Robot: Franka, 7 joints.
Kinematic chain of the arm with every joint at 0, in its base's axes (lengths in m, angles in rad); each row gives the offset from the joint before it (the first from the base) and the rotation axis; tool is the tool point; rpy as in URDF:
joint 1: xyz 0 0 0.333 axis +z
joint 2: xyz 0 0 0 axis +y
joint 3: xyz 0 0 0.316 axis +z
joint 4: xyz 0.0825 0 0 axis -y
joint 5: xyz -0.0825 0 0.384 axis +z
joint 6: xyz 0 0 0 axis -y
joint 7: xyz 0.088 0 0 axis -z
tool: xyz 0 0 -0.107 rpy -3.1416 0 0
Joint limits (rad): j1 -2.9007..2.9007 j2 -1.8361..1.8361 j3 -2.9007..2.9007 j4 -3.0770..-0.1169 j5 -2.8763..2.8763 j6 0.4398..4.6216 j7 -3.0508..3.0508
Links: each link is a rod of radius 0.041 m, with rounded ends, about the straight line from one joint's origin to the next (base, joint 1, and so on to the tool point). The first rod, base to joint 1, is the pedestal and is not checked.
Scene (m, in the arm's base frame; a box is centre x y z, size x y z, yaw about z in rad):
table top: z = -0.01
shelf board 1: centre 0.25 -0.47 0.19 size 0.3 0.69 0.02 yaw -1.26
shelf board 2: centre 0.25 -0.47 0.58 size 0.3 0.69 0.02 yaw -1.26
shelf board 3: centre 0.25 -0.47 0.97 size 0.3 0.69 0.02 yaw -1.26
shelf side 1: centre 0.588 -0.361 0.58 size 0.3 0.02 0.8 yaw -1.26
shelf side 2: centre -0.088 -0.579 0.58 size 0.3 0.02 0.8 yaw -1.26
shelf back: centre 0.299 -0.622 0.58 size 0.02 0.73 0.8 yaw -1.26
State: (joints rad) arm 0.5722 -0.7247 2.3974 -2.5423 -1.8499 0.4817 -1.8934
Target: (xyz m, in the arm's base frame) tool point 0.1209 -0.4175 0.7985
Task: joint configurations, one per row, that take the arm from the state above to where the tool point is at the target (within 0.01 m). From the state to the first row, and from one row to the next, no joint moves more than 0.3 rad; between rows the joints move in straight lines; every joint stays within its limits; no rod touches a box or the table.
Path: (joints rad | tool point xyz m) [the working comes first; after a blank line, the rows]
Joints at the target: 2.2749 -0.0227 2.9007 -1.6302 -2.4384 0.4398 -1.8934
Straight joint move there: touches shelf board 2, shelf side 2.

1: 0.6886 -0.4286 2.3940 -2.4329 -2.0552 0.4786 -1.9883 | -0.4327 0.1073 0.3853
2: 0.8050 -0.1325 2.3905 -2.3235 -2.2605 0.4756 -2.0832 | -0.4569 0.0562 0.5083
3: 0.9213 0.1635 2.3871 -2.2141 -2.4657 0.4725 -2.1780 | -0.4332 0.0401 0.6386
4: 1.0377 0.4596 2.3836 -2.1047 -2.6710 0.4695 -2.2729 | -0.3753 0.0748 0.7495
5: 1.1541 0.7557 2.3802 -1.9953 -2.8763 0.4664 -2.3678 | -0.3064 0.1611 0.8160
6: 1.4515 0.7466 2.4843 -2.0525 -2.8237 0.4611 -2.2729 | -0.3164 0.0180 0.8198
7: 1.7490 0.7374 2.5884 -2.1097 -2.7711 0.4558 -2.1780 | -0.2683 -0.1095 0.8201
8: 2.0464 0.7283 2.6925 -2.1670 -2.7185 0.4504 -2.0832 | -0.1755 -0.1999 0.8167
9: 2.3439 0.7191 2.7966 -2.2242 -2.6658 0.4451 -1.9883 | -0.0584 -0.2398 0.8095
10: 2.6413 0.7100 2.9007 -2.2814 -2.6132 0.4398 -1.8934 | 0.0592 -0.2253 0.7985
11: 2.5192 0.4657 2.9007 -2.0643 -2.5549 0.4398 -1.8934 | 0.0881 -0.2802 0.8167
12: 2.3971 0.2215 2.9007 -1.8473 -2.4967 0.4398 -1.8934 | 0.1104 -0.3453 0.8171
13: 2.2749 -0.0227 2.9007 -1.6302 -2.4384 0.4398 -1.8934 | 0.1209 -0.4175 0.7985

